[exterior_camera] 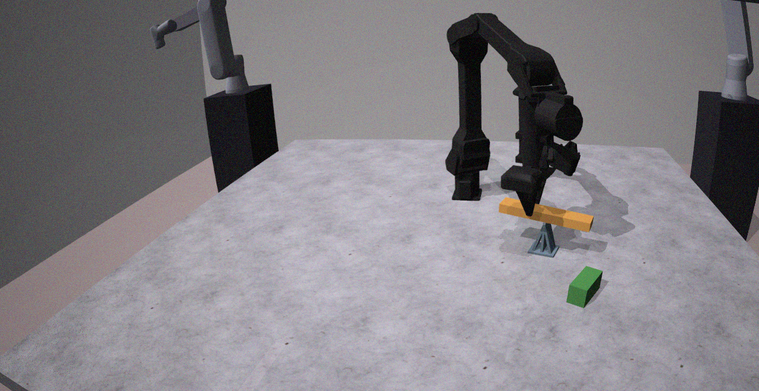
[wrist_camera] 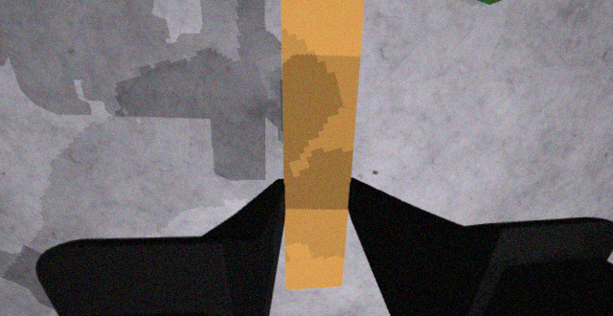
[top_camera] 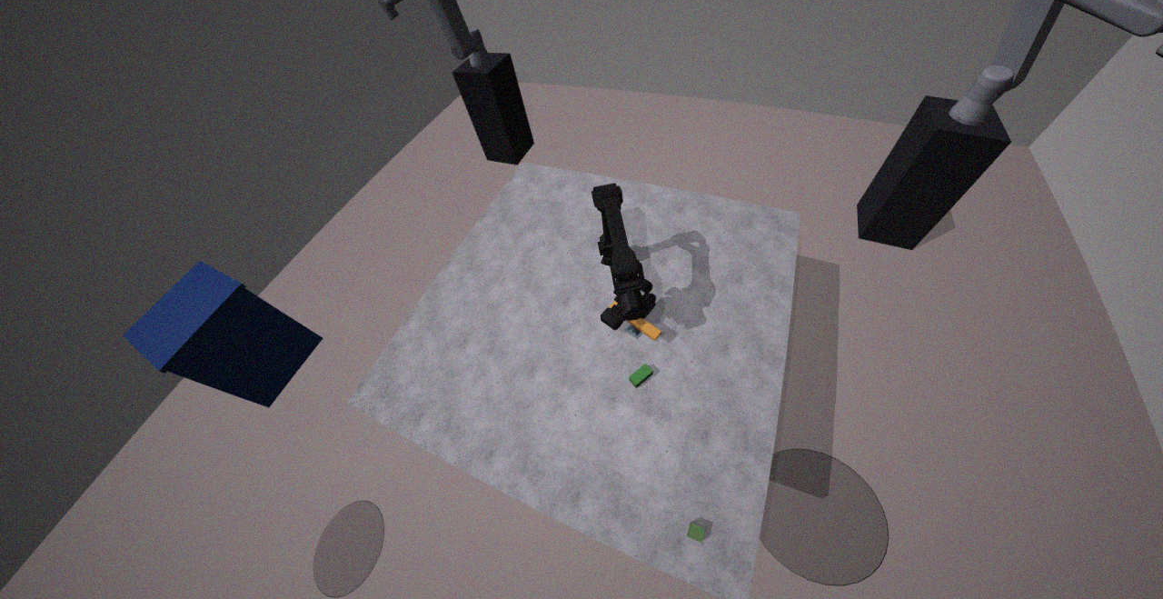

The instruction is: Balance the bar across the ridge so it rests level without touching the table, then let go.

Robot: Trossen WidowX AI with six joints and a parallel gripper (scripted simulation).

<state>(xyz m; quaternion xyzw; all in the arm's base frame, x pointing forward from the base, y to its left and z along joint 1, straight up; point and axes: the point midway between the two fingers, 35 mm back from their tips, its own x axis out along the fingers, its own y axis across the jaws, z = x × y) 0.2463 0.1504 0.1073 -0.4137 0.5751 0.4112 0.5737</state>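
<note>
Right now my gripper tip is 10 mm short of the orange bar and 30 mm to the right of it. The rest, counted from my gripper tip: green block 160 mm ahead, 100 mm to the left, 60 mm below.
</note>
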